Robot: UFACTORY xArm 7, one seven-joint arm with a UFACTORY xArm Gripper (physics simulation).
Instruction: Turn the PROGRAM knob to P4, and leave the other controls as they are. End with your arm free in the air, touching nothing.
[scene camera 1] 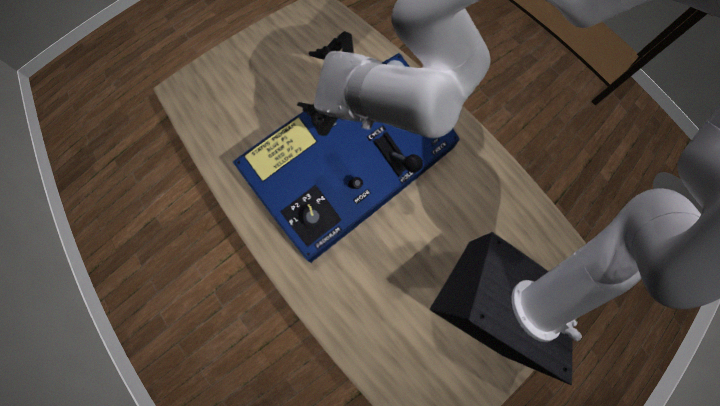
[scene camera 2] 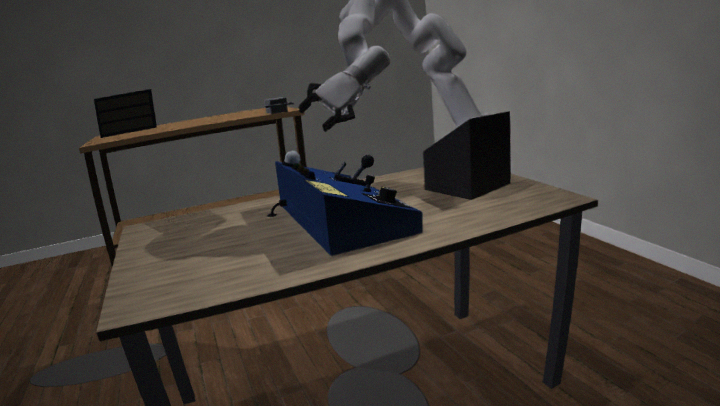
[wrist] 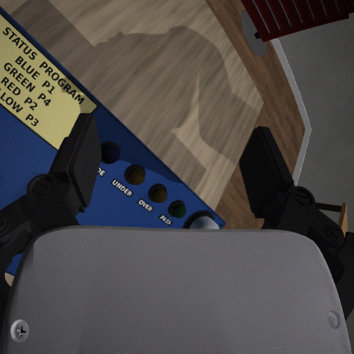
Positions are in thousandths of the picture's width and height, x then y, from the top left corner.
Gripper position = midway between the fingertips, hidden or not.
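Looking through the wrist view, I find my gripper (wrist: 493, 391) together with a blue console (wrist: 377, 530). The console (scene camera 1: 409, 410) is visible to me from the scene as well, and scene camera 2 gives me another look at the console (scene camera 2: 474, 528).
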